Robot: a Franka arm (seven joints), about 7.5 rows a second.
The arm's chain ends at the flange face. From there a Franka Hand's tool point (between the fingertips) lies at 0.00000 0.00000 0.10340 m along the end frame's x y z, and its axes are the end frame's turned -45 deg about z.
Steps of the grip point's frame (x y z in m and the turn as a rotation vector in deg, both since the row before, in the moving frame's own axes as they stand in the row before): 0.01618, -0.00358, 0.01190, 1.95, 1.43, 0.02; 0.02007, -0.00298, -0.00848, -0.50, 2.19, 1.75; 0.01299, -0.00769, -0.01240, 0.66, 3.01, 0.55; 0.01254, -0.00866, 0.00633, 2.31, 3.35, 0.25; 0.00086, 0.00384, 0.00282, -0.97, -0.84, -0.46; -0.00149, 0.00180, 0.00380, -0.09, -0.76, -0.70
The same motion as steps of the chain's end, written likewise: 0.00957, -0.00966, 0.01199, 2.39, -0.37, 0.02; 0.00862, -0.01420, -0.00840, 1.20, 1.90, 1.75; 0.00073, -0.00996, -0.01225, 2.60, 1.66, 0.55; 0.00140, -0.00778, 0.00659, 4.00, 0.74, 0.25; 0.00315, -0.00020, 0.00285, -1.28, 0.09, -0.46; 0.00107, 0.00124, 0.00381, -0.60, -0.47, -0.70
